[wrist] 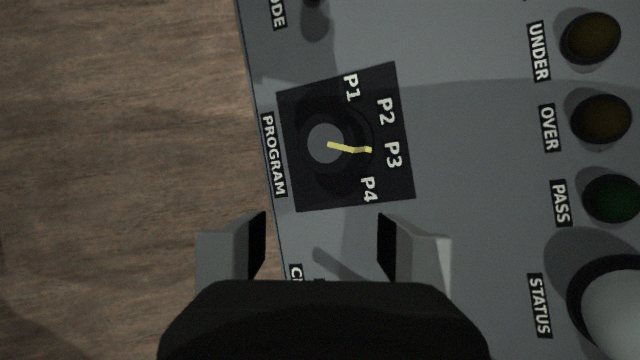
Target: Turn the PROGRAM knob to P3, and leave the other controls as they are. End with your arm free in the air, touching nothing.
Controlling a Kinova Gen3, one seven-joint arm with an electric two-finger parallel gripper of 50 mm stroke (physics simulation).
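Places are measured from the arm's base along level axes (x right, y back, z down), in centimetres.
Pixels of known places: gripper, between the fingertips: point(321, 236).
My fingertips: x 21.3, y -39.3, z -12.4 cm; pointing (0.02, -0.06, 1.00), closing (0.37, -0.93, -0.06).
Behind a point stands the place of what it marks.
The PROGRAM knob point(325, 143) @(x 17.2, y -42.0, z -1.7 cm) is a round dark knob with a grey top, on a black square plate point(310, 200) @(x 20.9, y -39.6, z 2.7 cm) with the marks P1, P2, P3 and P4. Its yellow pointer line point(352, 149) @(x 18.3, y -43.5, z -2.6 cm) points at P3 point(393, 154) @(x 19.7, y -46.4, z -0.8 cm). My gripper point(321, 236) @(x 21.3, y -39.3, z -12.4 cm) is open and empty, with its fingertips below the plate in the view, apart from the knob. The fingers appear above the panel and its left edge.
The grey panel point(470, 165) @(x 22.2, y -50.6, z -3.1 cm) carries UNDER point(593, 38) @(x 17.3, y -57.3, z -8.3 cm) and OVER point(601, 118) @(x 21.6, y -56.3, z -8.3 cm) amber lamps, a green PASS lamp point(612, 198) @(x 26.1, y -55.4, z -8.2 cm) and a white STATUS dome point(617, 310) @(x 31.1, y -52.4, z -9.8 cm) on the right. Part of the CHECK label point(296, 273) @(x 26.4, y -36.3, z 4.0 cm) shows near the gripper. A wooden surface point(120, 150) @(x 10.5, y -24.4, z 10.8 cm) lies left.
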